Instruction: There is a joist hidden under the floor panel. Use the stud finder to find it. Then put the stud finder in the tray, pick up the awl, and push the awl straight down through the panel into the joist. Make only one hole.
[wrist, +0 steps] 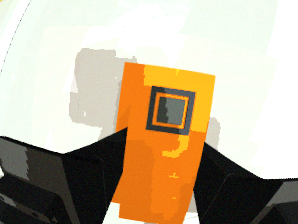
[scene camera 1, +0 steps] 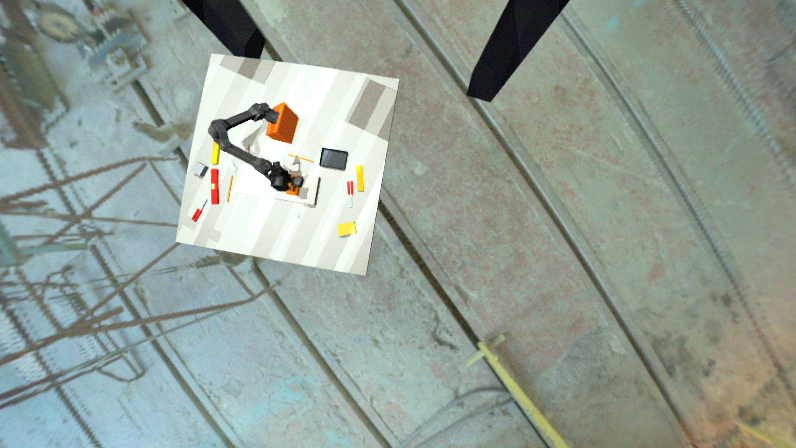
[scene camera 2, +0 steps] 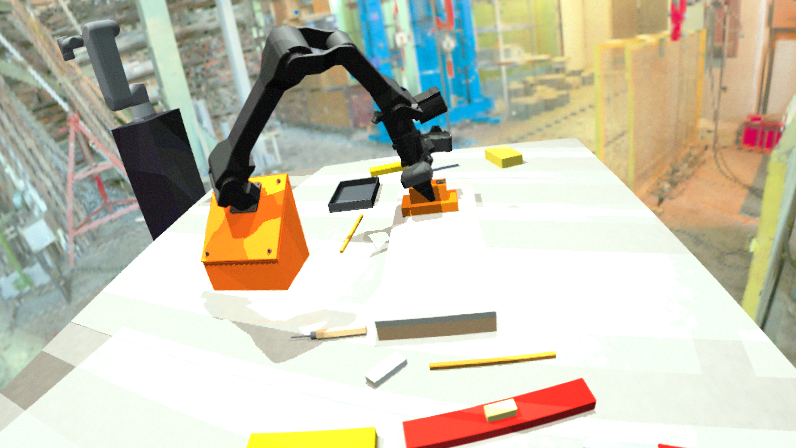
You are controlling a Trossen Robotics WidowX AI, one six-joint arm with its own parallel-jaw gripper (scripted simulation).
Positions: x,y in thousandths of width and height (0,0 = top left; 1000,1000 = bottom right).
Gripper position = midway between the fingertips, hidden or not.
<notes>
In view: the gripper (scene camera 2: 545,439), a stud finder (scene camera 2: 522,454), a white block (scene camera 2: 473,840), a yellow pencil (scene camera 2: 684,794) and a dark tray (scene camera 2: 445,434).
The stud finder is seen too in the wrist view (wrist: 559,493). The gripper is seen too in the wrist view (wrist: 542,609). The wrist view does not show the white block: it is out of frame.
</notes>
